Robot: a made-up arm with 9 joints. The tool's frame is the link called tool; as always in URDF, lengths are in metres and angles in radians. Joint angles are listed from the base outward. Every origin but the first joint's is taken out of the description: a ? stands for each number. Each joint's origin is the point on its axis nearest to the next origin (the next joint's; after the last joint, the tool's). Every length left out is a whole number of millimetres.
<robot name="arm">
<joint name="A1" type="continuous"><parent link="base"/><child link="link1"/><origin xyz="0 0 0.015" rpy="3.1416 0 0"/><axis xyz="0 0 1"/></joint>
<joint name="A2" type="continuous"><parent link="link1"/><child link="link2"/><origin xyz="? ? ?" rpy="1.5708 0 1.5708"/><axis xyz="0 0 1"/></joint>
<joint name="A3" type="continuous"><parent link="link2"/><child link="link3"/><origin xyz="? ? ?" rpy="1.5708 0 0"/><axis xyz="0 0 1"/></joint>
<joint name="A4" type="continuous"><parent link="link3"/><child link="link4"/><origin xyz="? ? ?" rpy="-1.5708 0 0"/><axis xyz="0 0 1"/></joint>
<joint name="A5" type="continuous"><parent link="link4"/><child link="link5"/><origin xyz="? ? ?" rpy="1.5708 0 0"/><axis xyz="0 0 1"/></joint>
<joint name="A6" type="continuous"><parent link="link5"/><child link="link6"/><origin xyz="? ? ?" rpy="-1.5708 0 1.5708"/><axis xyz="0 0 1"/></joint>
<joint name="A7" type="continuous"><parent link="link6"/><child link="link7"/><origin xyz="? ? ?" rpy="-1.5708 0 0"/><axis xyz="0 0 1"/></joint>
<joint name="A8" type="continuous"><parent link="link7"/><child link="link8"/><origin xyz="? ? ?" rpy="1.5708 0 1.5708"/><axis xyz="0 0 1"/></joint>
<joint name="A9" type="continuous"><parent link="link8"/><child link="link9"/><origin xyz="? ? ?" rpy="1.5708 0 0"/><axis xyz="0 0 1"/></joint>
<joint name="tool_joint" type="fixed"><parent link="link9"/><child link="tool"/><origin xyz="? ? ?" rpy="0 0 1.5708"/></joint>
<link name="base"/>
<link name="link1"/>
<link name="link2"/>
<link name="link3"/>
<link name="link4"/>
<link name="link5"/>
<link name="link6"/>
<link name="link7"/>
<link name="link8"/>
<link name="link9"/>
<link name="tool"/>
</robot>
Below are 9 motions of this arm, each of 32 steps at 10 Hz.
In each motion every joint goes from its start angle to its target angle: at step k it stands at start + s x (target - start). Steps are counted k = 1, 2, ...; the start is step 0. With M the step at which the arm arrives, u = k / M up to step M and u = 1 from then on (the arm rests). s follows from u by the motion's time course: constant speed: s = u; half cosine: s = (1 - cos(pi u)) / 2; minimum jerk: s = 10 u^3 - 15 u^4 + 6 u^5.
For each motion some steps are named. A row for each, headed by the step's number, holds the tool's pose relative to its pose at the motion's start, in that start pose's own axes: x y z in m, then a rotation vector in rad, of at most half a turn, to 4 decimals.
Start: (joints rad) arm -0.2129 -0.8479 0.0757 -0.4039 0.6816 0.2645 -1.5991 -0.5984 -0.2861
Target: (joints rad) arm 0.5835 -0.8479 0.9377 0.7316 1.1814 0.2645 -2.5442 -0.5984 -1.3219
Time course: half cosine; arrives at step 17
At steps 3, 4, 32:
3: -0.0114 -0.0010 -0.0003 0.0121 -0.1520 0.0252
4: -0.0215 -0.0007 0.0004 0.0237 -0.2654 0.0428
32: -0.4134 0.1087 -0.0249 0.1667 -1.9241 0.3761

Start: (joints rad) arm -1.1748 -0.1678 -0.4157 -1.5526 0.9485 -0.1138 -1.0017 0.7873 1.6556
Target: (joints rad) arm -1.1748 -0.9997 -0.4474 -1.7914 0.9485 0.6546 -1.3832 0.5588 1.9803
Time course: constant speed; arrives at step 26
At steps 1, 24, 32:
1: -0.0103 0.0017 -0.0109 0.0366 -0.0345 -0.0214
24: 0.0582 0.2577 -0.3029 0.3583 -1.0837 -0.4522
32: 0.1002 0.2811 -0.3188 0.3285 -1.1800 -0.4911

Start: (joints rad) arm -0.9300 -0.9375 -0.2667 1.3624 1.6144 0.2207 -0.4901 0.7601 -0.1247
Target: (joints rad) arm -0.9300 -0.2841 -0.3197 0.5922 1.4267 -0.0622 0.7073 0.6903 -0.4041
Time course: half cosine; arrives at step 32
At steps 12, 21, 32:
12: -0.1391 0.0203 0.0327 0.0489 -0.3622 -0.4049
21: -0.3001 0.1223 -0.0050 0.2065 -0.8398 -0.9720
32: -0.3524 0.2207 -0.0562 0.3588 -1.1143 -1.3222

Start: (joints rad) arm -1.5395 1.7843 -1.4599 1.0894 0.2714 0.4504 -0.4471 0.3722 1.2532
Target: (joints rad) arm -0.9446 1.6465 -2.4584 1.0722 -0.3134 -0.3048 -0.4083 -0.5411 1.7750
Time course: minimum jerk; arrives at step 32
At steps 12, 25, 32:
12: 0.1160 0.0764 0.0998 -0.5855 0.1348 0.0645
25: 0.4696 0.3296 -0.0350 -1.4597 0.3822 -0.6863
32: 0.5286 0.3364 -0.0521 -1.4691 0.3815 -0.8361

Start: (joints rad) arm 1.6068 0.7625 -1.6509 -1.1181 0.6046 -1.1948 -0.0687 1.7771 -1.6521
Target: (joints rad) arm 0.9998 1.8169 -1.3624 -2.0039 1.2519 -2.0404 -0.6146 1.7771 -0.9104
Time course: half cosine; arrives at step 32
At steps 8, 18, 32:
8: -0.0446 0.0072 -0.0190 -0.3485 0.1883 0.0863
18: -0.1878 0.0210 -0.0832 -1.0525 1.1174 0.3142
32: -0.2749 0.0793 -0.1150 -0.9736 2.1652 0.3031

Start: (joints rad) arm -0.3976 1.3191 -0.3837 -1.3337 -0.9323 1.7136 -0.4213 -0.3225 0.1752
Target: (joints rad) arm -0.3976 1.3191 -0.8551 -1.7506 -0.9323 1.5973 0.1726 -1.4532 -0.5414
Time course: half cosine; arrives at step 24
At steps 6, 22, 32:
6: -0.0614 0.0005 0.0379 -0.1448 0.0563 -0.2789
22: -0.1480 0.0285 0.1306 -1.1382 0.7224 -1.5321
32: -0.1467 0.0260 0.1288 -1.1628 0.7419 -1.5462

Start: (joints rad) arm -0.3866 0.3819 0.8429 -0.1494 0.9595 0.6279 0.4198 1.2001 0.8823
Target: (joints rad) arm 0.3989 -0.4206 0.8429 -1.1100 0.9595 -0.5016 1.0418 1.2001 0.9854
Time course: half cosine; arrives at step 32
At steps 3, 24, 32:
3: -0.0133 0.0145 0.0131 -0.0241 -0.0114 -0.0191
24: -0.0522 0.6245 0.2762 -0.6993 -0.1182 -0.6078
32: 0.0052 0.6759 0.2990 -0.7381 -0.1077 -0.6863

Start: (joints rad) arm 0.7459 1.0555 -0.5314 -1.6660 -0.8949 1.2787 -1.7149 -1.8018 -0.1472
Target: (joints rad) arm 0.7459 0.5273 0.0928 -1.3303 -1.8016 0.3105 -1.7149 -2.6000 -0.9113
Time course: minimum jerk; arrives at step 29
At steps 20, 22, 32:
20: 0.1725 0.2458 0.0507 -1.9727 -0.2334 -1.0535
22: 0.2064 0.2488 0.0182 -2.1666 -0.2637 -1.0781
32: 0.2438 0.2410 -0.0221 -2.3856 -0.2968 -1.0786

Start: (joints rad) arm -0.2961 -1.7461 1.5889 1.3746 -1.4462 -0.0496 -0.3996 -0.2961 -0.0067
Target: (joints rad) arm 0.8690 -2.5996 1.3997 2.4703 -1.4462 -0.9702 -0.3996 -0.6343 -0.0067
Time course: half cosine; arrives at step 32
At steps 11, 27, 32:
11: 0.0744 -0.0465 0.0146 0.0274 0.3778 -0.1039
27: 0.4934 -0.1195 -0.0498 -0.2401 1.3568 -0.2254
32: 0.5378 -0.1193 -0.0755 -0.2871 1.4372 -0.2215

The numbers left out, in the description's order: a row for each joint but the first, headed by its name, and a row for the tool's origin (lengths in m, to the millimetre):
A2: 0.33 -0.241 0
A3: -0.034 -0.078 0
A4: 0.012 -0.245 0
A5: 0.111 0.191 0
A6: -0.091 -0.226 0
A7: 0.373 -0.034 0
A8: -0.041 -0.09 0
A9: 0.284 -0.209 0
tool: 0.022 0.061 0

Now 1 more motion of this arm.
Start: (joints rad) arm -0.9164 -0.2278 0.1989 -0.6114 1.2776 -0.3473 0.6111 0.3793 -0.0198
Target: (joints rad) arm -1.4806 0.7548 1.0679 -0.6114 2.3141 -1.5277 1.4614 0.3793 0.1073
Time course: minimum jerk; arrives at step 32
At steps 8, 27, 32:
8: -0.0199 -0.0215 0.0075 0.1512 -0.1234 0.2119
27: 0.3523 -0.1373 -0.0834 1.1927 0.3559 1.7571
32: 0.3711 -0.1223 -0.0811 1.1843 0.4140 1.7940

